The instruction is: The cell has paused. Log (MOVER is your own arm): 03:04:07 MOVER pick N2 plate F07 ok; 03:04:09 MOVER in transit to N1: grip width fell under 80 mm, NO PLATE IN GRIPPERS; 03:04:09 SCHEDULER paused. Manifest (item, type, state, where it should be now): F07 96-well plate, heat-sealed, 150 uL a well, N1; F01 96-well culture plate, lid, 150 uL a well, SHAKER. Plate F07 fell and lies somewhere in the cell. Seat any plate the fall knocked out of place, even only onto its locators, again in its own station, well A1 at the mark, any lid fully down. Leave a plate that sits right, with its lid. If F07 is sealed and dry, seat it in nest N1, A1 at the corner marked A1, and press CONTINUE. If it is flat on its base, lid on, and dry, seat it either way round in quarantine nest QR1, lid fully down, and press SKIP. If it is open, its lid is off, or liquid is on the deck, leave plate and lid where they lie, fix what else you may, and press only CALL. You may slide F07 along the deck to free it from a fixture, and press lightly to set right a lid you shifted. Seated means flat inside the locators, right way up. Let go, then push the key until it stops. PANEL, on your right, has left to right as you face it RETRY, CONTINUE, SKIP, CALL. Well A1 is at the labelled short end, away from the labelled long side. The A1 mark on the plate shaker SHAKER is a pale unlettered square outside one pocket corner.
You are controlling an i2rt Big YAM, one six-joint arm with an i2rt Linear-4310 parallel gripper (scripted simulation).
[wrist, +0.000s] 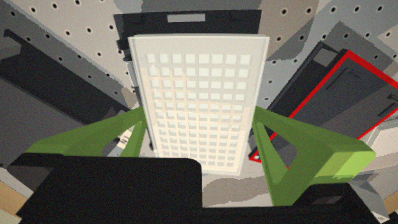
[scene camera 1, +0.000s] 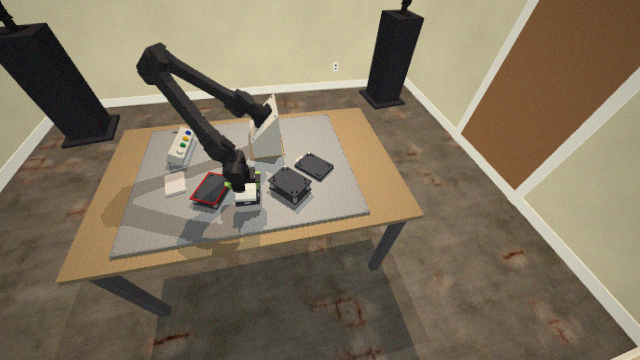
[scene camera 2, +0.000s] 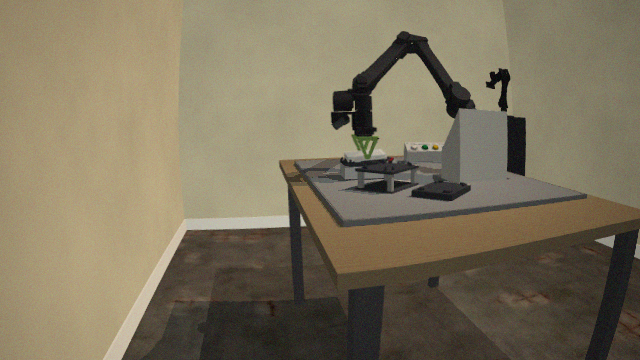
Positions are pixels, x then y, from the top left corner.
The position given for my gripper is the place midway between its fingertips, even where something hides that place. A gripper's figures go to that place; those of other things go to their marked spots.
Scene:
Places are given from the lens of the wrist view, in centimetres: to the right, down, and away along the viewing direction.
my gripper (wrist: 199, 111): 0, 0, 13
key panel (wrist: 369, 195): 38, 18, 30

